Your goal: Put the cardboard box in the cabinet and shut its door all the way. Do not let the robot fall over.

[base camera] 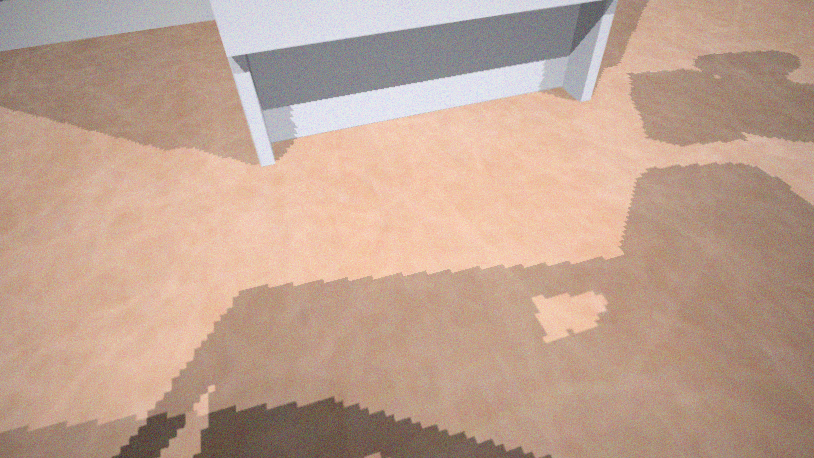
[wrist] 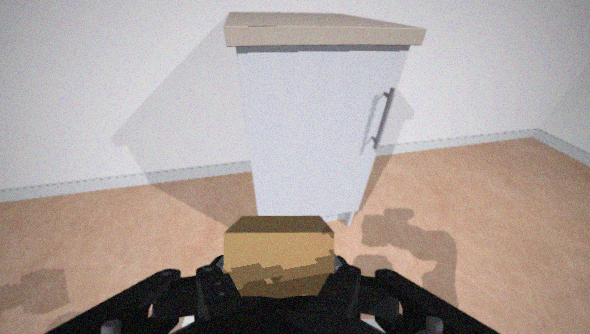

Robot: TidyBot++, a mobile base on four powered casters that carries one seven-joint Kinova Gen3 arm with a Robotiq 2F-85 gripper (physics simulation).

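Places are measured from the arm's base along level axes (x left, y back, z up), in metres.
Where they show: gripper, fingertip midpoint: (wrist: 280, 262).
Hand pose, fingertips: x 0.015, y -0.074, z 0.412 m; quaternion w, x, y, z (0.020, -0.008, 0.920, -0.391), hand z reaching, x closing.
Observation:
Things, the pixels of their top centre, and the offset from my fingertips. "spot": a spot on its surface instead. Level surfaces: height alone.
- cardboard box, middle of its top: (wrist: 278, 251) dx -0.001, dy +0.021, dz +0.052 m
- dark upright handle, surface spot: (wrist: 384, 117) spot: dx -0.298, dy -0.547, dz -0.142 m
- floor, its level: dz -0.808 m
The cardboard box (wrist: 279, 247) is held between the fingers of my gripper (wrist: 280, 262), at the bottom middle of the wrist view. The cabinet (base camera: 370, 14) (wrist: 325, 36) is white with a beige top and stands beyond the box. Its door (wrist: 310, 125) looks shut, with a dark upright handle (wrist: 384, 117) near the right edge. The inside of the cabinet is hidden. In the base view the cabinet's lower front and its open recess show at the top; the box and gripper do not show there.
A white wall (wrist: 100, 65) with a pale baseboard (wrist: 200, 171) runs behind the cabinet, with a corner at the right. Two short cabinet legs (base camera: 254, 116) (base camera: 596, 59) reach the floor (base camera: 426, 199). Shadows of the arm fall on the floor.

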